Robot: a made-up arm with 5 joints. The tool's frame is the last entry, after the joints. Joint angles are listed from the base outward.
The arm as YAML. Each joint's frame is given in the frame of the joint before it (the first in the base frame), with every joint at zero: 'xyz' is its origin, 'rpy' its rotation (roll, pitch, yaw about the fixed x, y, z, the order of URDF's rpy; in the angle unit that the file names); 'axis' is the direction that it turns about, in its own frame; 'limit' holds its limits. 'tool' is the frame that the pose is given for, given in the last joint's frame.
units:
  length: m
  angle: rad
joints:
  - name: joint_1
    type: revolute
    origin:
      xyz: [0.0, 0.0, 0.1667]
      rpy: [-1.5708, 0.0, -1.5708]
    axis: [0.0, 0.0, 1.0]
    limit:
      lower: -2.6
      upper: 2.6
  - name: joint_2
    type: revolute
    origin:
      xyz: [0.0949, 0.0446, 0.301]
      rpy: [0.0, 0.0, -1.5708]
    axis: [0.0, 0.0, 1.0]
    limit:
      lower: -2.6
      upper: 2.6
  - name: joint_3
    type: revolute
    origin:
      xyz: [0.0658, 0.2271, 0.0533]
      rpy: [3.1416, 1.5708, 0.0]
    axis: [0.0, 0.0, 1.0]
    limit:
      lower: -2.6
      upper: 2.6
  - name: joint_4
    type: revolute
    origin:
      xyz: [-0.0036, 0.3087, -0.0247]
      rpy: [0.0, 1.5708, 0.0]
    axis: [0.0, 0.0, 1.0]
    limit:
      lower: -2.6
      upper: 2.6
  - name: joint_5
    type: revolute
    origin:
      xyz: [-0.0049, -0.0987, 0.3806]
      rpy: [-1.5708, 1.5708, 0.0]
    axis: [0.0, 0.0, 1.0]
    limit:
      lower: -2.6
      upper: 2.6
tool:
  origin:
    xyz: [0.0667, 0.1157, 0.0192]
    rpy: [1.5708, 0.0, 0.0]
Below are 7 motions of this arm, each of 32 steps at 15 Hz.
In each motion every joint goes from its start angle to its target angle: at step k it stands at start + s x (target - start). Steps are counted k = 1, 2, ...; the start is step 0. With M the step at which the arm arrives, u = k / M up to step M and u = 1 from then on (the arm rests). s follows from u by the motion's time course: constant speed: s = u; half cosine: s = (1 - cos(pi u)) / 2; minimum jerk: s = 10 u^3 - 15 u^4 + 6 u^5.
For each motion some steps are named. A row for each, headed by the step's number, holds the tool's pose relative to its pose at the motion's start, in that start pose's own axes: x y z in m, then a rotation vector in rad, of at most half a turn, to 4 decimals.
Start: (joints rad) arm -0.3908 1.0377 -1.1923 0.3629 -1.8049
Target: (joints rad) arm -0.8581 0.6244 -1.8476 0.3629 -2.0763
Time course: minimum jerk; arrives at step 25
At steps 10, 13, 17, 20, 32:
10: 0.1117 -0.0788 -0.0488 0.2983 0.0931 -0.0060
13: 0.1876 -0.1334 -0.1158 0.4931 0.1701 -0.0563
17: 0.2674 -0.1941 -0.2366 0.7085 0.2797 -0.1678
20: 0.2967 -0.2191 -0.3092 0.7998 0.3388 -0.2406
32: 0.3069 -0.2289 -0.3434 0.8363 0.3657 -0.2759

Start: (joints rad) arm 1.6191 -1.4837 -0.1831 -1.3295 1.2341
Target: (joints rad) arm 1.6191 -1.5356 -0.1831 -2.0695 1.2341
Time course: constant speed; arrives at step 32
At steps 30, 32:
30: 0.0291 0.0812 -0.0096 0.2218 -0.0009 0.6067
32: 0.0293 0.0870 -0.0096 0.2366 -0.0012 0.6471

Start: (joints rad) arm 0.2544 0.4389 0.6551 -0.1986 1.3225
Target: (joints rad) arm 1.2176 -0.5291 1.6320 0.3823 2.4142
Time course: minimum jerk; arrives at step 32
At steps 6, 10, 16, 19, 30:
6: 0.0036 0.0185 0.0067 0.0394 0.0443 -0.0381
10: 0.0128 0.0703 0.0294 0.1565 0.1696 -0.1299
16: 0.0348 0.2004 0.1188 0.5017 0.5030 -0.2770
19: 0.0473 0.2650 0.1889 0.7153 0.6919 -0.3036
30: 0.0720 0.3533 0.3613 1.1575 1.0528 -0.2362

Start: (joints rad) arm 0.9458 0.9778 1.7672 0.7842 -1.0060
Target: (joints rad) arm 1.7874 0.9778 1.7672 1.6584 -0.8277
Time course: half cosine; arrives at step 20
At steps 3, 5, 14, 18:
3: 0.0041 0.0050 -0.0075 -0.0031 0.0408 0.0652
5: 0.0105 0.0142 -0.0204 -0.0070 0.1061 0.1769
14: 0.0253 0.1048 -0.1080 0.0163 0.4159 1.0088
18: 0.0187 0.1371 -0.1284 0.0391 0.4464 1.2499

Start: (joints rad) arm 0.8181 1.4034 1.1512 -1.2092 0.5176
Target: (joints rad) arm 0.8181 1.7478 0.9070 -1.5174 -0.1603
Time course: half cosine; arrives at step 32
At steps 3, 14, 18, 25, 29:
3: -0.0014 0.0022 0.0015 0.0106 -0.0073 0.0008
14: -0.0243 0.0404 0.0357 0.2063 -0.1414 -0.0136
18: -0.0351 0.0580 0.0582 0.3094 -0.2128 -0.0429
25: -0.0499 0.0794 0.0967 0.4607 -0.3196 -0.1148
29: -0.0543 0.0848 0.1100 0.5077 -0.3535 -0.1449

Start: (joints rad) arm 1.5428 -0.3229 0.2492 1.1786 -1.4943
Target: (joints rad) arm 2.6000 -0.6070 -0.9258 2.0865 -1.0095
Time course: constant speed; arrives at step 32
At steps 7, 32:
7: -0.0836 -0.0233 0.0615 0.0888 -0.1334 0.0409
32: -0.4513 0.0859 0.1282 -0.3147 -0.5831 -0.0643

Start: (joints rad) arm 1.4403 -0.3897 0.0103 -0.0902 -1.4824
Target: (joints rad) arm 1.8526 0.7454 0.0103 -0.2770 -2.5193
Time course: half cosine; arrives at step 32
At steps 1, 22, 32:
1: 0.0002 -0.0005 0.0002 0.0004 -0.0025 -0.0042
22: -0.0956 -0.1667 0.0683 -0.4293 -0.6656 -1.3114
32: -0.1719 -0.1724 0.0917 -0.7503 -0.7396 -1.6284

